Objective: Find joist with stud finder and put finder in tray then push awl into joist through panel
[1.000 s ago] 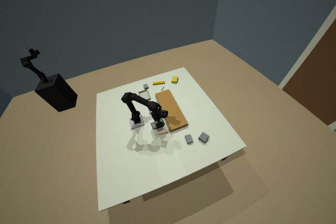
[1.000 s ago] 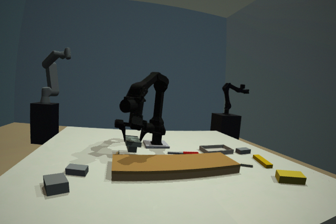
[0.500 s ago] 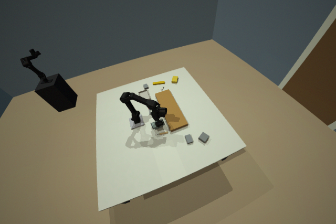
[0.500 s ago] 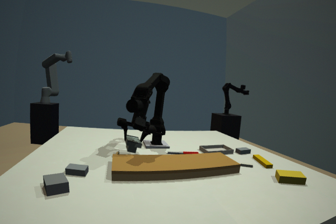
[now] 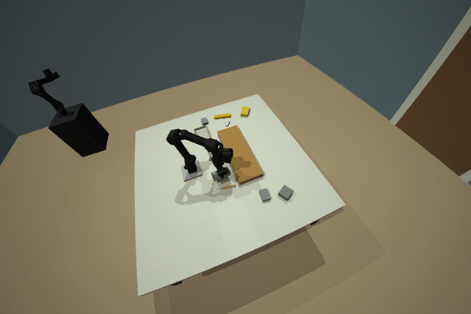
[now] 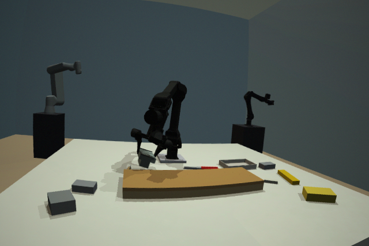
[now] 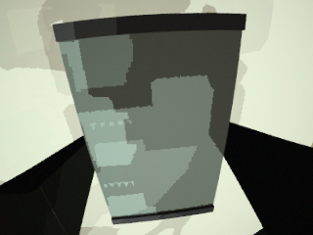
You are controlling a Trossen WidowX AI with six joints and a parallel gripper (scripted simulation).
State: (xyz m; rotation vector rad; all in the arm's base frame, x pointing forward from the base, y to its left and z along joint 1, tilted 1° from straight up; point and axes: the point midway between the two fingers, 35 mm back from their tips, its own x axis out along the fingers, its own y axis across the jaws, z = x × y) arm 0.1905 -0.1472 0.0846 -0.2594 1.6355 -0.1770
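Right now the wooden-handled pointed tool is 7 cm to the right of my gripper tip and 6 cm below it. The rest, counted from my gripper tip: grey tray (4 cm behind, 48 cm to the left, 6 cm below); then red-handled tool (3 cm behind, 27 cm to the left, 6 cm below); then stud finder (1 cm behind, 1 cm to the right, 2 cm below).
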